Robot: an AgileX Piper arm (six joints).
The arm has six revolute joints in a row. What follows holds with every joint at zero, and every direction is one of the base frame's. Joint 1 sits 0.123 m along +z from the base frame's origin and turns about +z. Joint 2 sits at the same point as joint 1 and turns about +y. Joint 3 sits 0.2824 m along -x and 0.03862 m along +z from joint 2 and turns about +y. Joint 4 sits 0.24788 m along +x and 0.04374 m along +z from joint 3 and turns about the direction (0.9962, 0, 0.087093). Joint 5 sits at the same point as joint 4 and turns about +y. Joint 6 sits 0.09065 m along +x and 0.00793 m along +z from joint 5 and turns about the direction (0.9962, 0, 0.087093). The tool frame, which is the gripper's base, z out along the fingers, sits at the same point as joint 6; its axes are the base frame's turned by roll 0, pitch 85 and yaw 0 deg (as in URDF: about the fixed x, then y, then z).
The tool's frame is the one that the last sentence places.
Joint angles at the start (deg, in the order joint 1, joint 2, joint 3, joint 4, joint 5, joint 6):
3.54 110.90 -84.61 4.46 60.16 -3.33
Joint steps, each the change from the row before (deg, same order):
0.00 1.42 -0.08 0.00 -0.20 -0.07
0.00 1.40 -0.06 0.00 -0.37 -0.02
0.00 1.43 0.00 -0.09 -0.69 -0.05
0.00 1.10 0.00 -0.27 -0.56 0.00
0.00 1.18 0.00 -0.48 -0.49 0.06
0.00 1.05 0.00 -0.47 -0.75 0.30
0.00 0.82 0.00 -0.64 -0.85 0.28
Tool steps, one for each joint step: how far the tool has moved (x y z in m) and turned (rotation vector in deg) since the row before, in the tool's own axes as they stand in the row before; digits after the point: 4 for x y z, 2 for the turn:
-0.0012 -0.0007 0.0096 -0.01 1.14 0.02
-0.0014 -0.0007 0.0096 -0.01 0.97 0.07
-0.0016 -0.0009 0.0101 0.09 0.74 0.00
-0.0012 -0.0009 0.0078 0.24 0.55 -0.07
-0.0010 -0.0012 0.0083 0.41 0.71 -0.13
-0.0013 -0.0011 0.0074 0.41 0.32 0.10
-0.0014 -0.0012 0.0058 0.56 0.00 -0.04

